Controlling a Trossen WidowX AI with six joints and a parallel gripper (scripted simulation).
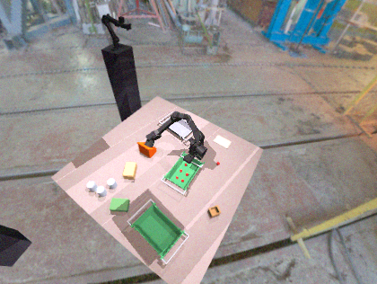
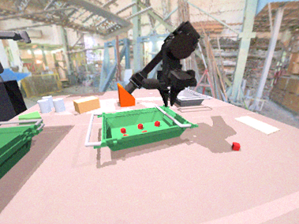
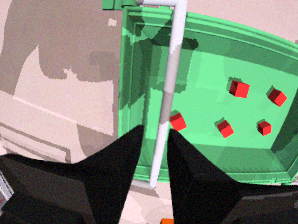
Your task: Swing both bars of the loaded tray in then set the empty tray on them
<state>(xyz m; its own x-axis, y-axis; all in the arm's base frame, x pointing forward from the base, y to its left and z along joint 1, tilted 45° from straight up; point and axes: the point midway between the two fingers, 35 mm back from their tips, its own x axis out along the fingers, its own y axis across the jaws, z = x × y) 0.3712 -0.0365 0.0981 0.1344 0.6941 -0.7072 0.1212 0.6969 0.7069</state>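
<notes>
My gripper tip is now 270 mm past the grey tray, 310 mm to the right of it and 50 mm above it. Also, from my gripper tip: small brown box: 310 mm ahead, 290 mm to the right, 80 mm below; white sheet: 170 mm ahead, 370 mm to the left, 90 mm below; red block: 210 mm ahead, 110 mm to the left, 80 mm below.
</notes>
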